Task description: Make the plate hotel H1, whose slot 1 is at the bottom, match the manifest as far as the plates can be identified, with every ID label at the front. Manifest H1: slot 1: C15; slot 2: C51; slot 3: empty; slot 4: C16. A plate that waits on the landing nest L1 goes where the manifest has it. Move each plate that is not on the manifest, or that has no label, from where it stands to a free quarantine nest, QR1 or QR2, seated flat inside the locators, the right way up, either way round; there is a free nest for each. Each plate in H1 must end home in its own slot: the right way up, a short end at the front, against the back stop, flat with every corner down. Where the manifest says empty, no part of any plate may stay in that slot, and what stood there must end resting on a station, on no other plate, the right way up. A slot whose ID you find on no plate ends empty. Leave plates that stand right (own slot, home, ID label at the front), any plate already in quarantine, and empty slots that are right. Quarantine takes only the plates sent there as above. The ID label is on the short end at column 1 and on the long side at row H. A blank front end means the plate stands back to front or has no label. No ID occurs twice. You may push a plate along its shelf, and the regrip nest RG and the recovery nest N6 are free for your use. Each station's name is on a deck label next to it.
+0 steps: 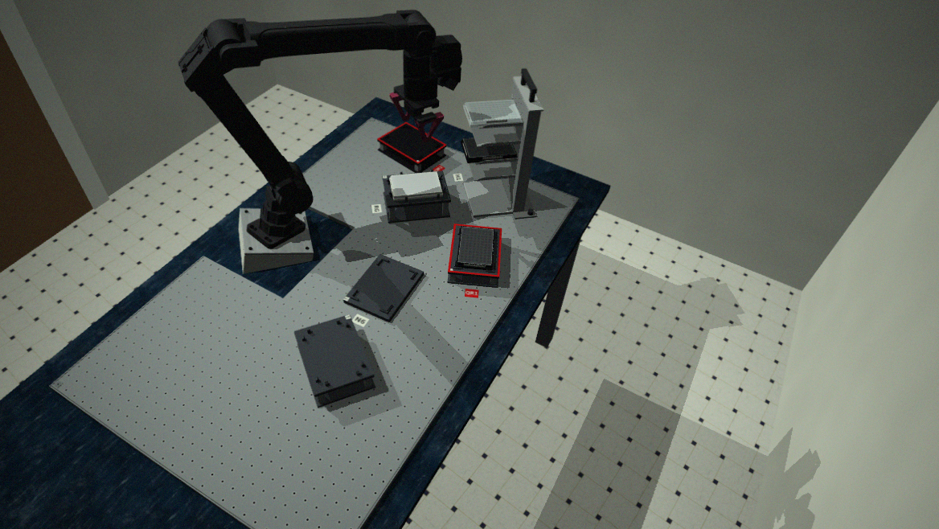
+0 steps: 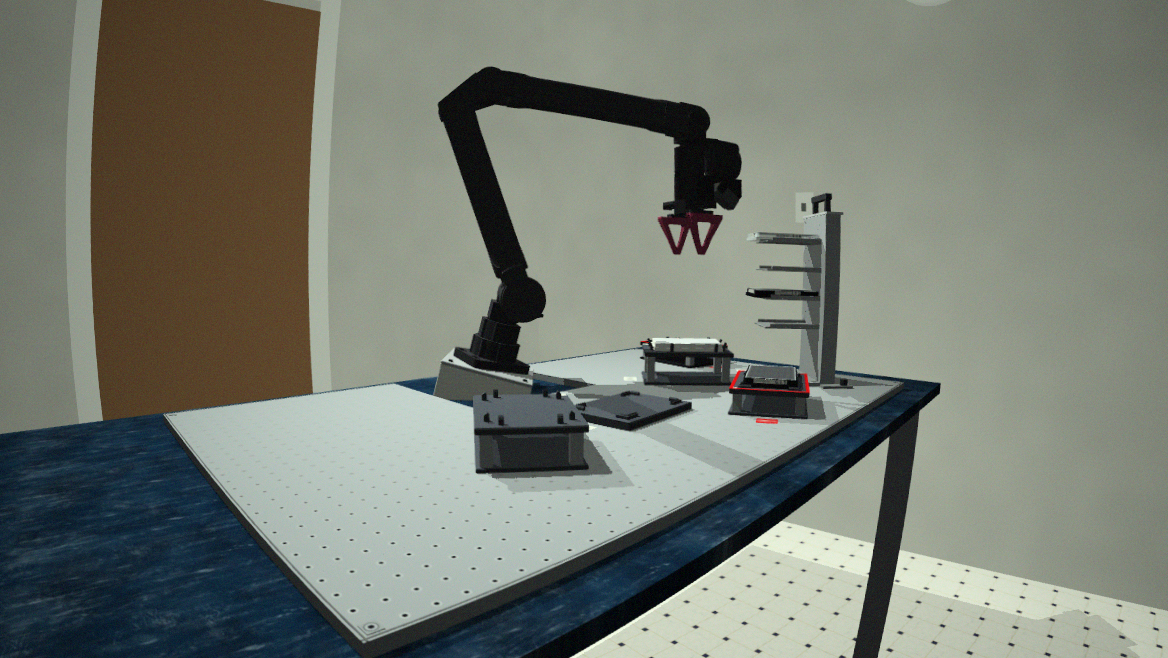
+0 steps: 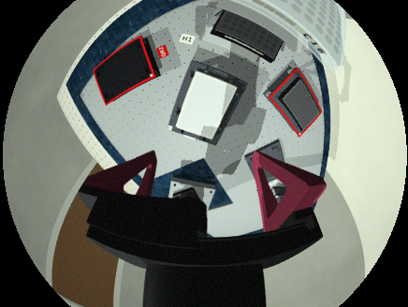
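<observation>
Now: the raised regrip nest RG 190 mm below my hand. Round my hand: quarantine nest QR1 (240 mm ahead, 70 mm to the right, 210 mm below); plate hotel H1 (180 mm ahead, 190 mm to the left, 80 mm below); quarantine nest QR2 (150 mm behind, 170 mm to the left, 210 mm below).
</observation>
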